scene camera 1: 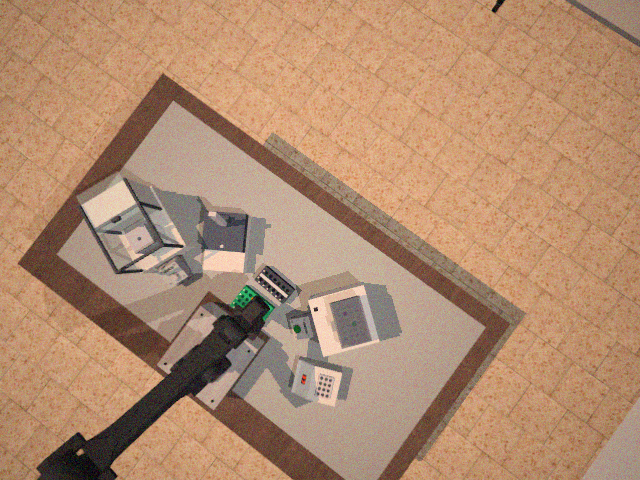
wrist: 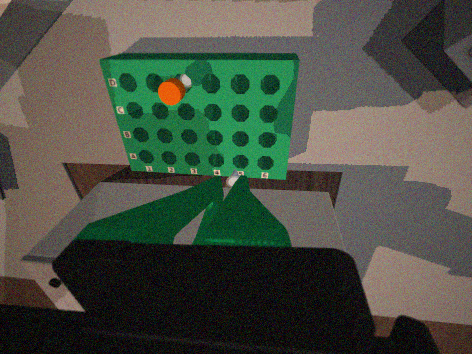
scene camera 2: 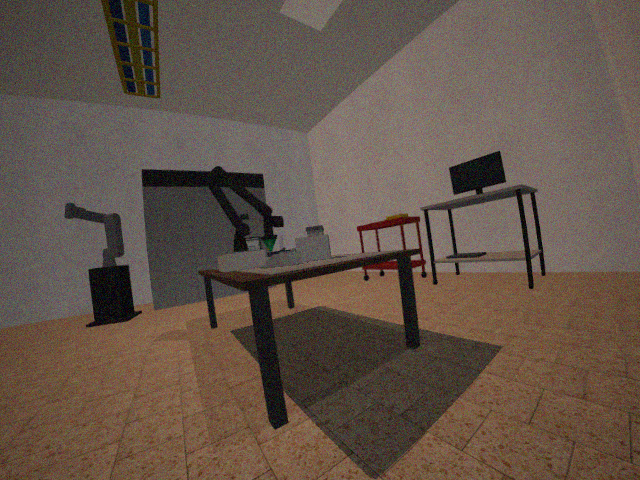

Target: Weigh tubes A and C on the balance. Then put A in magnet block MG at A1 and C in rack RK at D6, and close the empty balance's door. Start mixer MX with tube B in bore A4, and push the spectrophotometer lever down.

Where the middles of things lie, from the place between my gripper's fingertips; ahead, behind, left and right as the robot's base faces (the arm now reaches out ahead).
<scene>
The white mixer (scene camera 1: 343, 320) lies 220 mm ahead of my hand, 200 mm to the right of it and 10 mm above it. Round my hand: glass-box balance (scene camera 1: 137, 229) 80 mm behind, 470 mm to the left, 30 mm above.
</scene>
